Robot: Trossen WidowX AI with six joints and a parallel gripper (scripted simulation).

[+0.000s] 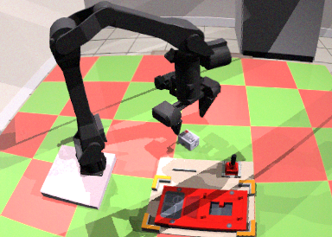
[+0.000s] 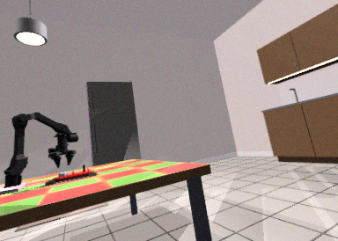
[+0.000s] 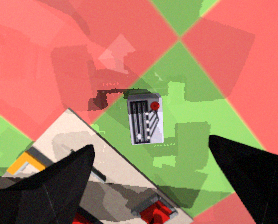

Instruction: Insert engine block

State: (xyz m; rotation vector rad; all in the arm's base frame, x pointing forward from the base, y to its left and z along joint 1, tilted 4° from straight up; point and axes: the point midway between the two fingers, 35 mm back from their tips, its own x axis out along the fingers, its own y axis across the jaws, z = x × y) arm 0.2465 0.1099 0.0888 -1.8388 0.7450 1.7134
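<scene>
My gripper tip is now 10 mm past the grey engine block and 60 mm above it.
</scene>
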